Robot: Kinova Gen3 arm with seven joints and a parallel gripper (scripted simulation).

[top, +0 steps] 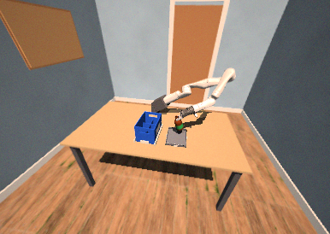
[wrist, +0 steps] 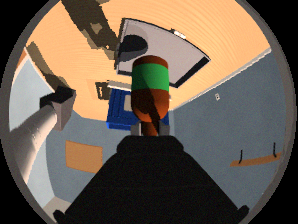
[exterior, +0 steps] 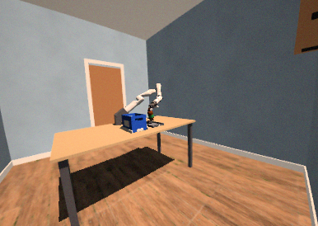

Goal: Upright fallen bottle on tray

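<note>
The bottle is 50 mm below my hand, 10 mm to the left of it and 10 mm behind it. Also, from my hand: blue crate (260 mm to the right, 120 mm below, 50 mm ahead); tray (190 mm below, 30 mm ahead, 10 mm to the left).
</note>
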